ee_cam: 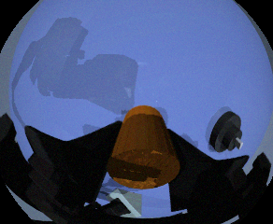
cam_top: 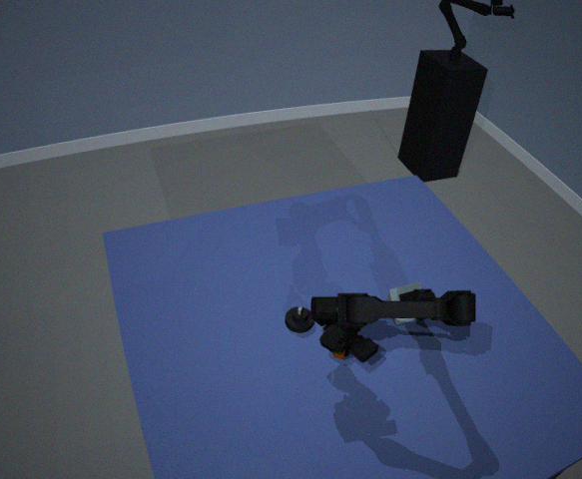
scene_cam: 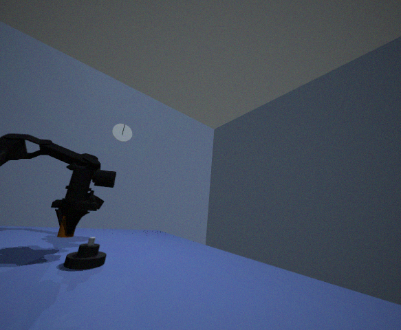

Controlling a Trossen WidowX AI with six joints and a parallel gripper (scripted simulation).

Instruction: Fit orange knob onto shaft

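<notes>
Right now my gripper tip is 3 cm below the orange knob. From my gripper tip the other things lie so: round pedestal: 17 cm to the right, 5 cm ahead, 2 cm below.
</notes>
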